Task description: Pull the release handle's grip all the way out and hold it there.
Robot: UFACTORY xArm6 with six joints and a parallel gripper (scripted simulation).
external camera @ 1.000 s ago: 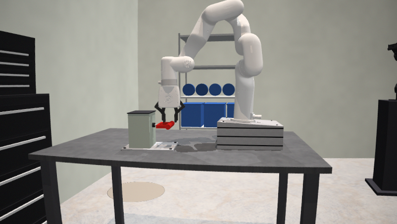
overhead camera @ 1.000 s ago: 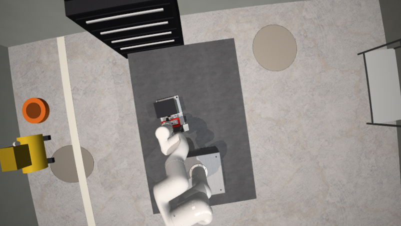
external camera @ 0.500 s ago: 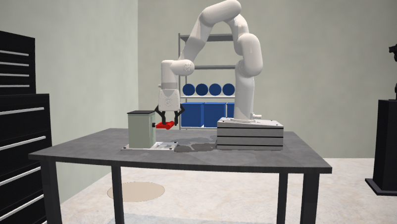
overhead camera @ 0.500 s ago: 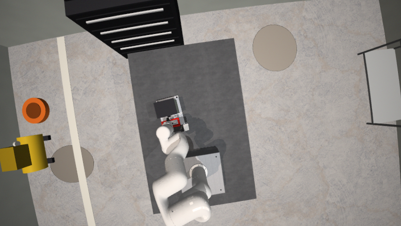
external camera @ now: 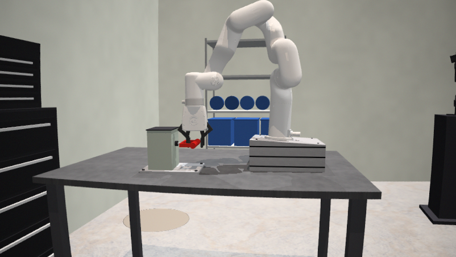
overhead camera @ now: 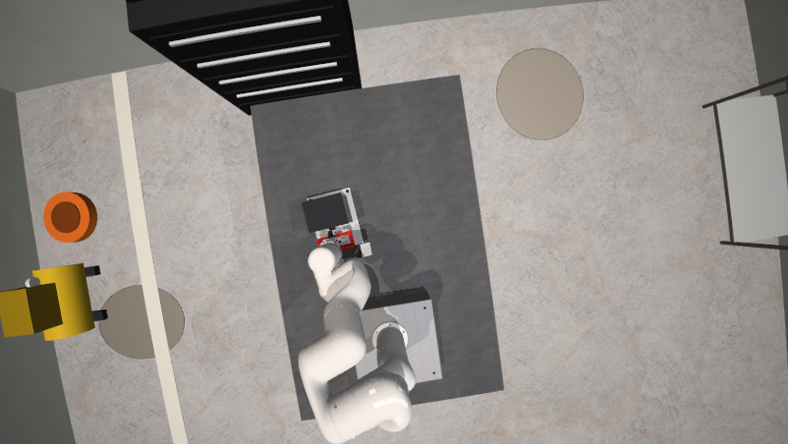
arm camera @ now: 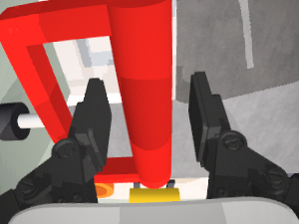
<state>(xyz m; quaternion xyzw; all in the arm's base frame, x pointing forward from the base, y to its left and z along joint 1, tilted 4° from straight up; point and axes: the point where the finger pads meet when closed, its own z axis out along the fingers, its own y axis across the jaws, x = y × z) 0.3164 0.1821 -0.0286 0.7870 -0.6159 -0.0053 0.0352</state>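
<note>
My hand is 5 cm short of the red release handle grip and 1 cm to the right of it.
</note>
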